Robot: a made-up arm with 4 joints.
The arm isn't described. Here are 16 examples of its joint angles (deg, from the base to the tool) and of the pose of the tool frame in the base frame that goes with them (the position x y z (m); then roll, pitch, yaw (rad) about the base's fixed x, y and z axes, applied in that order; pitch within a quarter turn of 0, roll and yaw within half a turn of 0).
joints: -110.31 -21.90 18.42 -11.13
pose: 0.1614 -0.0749 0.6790 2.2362 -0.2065 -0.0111
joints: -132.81 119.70 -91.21 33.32
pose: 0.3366 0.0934 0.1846 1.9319 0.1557 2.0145
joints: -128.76 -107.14 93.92 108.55
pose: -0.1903 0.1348 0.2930 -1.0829 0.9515 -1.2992
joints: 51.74 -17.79 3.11 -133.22
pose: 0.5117 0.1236 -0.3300 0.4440 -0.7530 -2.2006
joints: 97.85 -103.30 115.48 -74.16
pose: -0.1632 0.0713 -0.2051 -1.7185 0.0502 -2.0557
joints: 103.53 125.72 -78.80 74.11
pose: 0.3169 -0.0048 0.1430 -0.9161 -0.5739 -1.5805
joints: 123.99 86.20 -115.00 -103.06
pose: 0.3788 0.1020 0.3904 1.3055 0.7798 0.9805
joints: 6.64 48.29 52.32 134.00
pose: 0.5164 0.0845 -0.1781 -0.7111 -0.4912 1.7233
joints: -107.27 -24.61 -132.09 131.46
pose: 0.2370 -0.2825 0.4806 -0.0694 0.5637 2.0540
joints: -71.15 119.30 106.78 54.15
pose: 0.5517 -0.0052 -0.0073 1.2102 0.1246 -2.0881
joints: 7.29 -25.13 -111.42 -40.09
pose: 0.3723 0.2306 -0.0906 -2.1554 -0.5544 0.7994
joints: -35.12 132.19 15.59 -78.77
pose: 0.3159 -0.2839 -0.2526 -0.4654 -0.0664 2.5546
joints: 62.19 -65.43 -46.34 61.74
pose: 0.0825 -0.0286 -0.0763 1.4408 1.1239 -2.5395
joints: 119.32 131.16 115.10 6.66
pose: 0.4165 0.1844 0.2334 -1.9610 -0.6094 2.5725
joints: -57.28 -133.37 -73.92 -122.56
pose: -0.1577 0.2172 0.2820 2.0020 -0.2460 -0.9812
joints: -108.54 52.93 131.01 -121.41
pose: 0.7370 -0.0179 0.1009 -2.1711 -1.1658 1.2273
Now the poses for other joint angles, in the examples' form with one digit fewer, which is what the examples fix.
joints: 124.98 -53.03 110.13 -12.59
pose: 0.034 -0.108 -0.265 -0.651 0.593 -0.882
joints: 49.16 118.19 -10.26 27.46
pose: 0.486 -0.210 0.071 -0.139 -0.776 -1.598
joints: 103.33 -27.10 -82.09 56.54
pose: 0.165 -0.106 -0.080 2.691 0.154 -1.111
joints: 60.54 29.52 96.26 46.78
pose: 0.425 0.172 -0.254 0.112 -0.790 0.659
